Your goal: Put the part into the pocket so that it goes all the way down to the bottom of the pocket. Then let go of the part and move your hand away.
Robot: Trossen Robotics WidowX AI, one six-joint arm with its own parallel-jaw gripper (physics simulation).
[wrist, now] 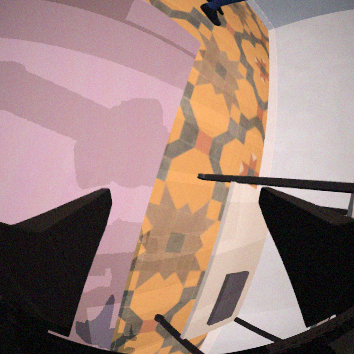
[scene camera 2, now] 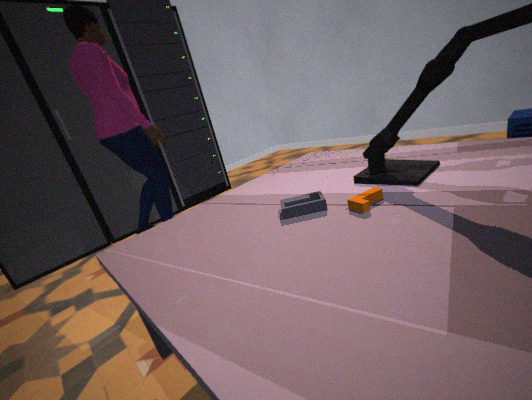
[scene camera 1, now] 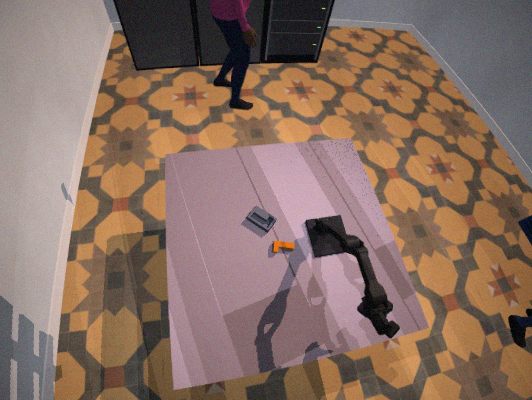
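Where they show: gripper, fingertip midpoint: [wrist: 186, 195]; arm's base, origin of the base link: [scene camera 2: 376, 171] [scene camera 1: 319, 227].
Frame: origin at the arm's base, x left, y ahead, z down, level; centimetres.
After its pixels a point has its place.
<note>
The orange L-shaped part [scene camera 1: 285, 245] @(x 3.3, y 23.1, z -0.7 cm) [scene camera 2: 358, 205] @(x 2.5, y 29.6, z 0.3 cm) lies flat on the pink table, between the pocket block and the arm's base and apart from both. The grey block with the pocket [scene camera 1: 261, 219] @(x -16.2, y 29.3, z 1.7 cm) [scene camera 2: 304, 210] @(x -13.3, y 32.9, z 0.8 cm) stands on the table, its recess facing up and showing no part in it. My gripper [scene camera 1: 391, 330] [wrist: 186, 195] @(x 56.7, y 1.9, z -16.3 cm) is open and empty, far from the part and the block, above the near right edge of the table in the scene camera 1 view. The part and the pocket do not show in the wrist view. The gripper does not show in the scene camera 2 view.
The black base plate [scene camera 1: 327, 247] @(x 12.1, y 1.0, z 0.8 cm) [scene camera 2: 425, 172] @(x 15.5, y 1.2, z 1.0 cm) of the arm stands beside the part. The pink table [scene camera 1: 200, 300] @(x 14.8, y 73.4, z 2.3 cm) [scene camera 2: 250, 325] @(x -2.2, y 75.2, z 2.4 cm) [wrist: 40, 55] @(x 43.3, y -13.8, z 2.4 cm) bears several shadows. A person in a pink top [scene camera 1: 232, 40] [scene camera 2: 100, 90] stands beyond the table by dark cabinets [scene camera 1: 162, 35] [scene camera 2: 45, 200].
</note>
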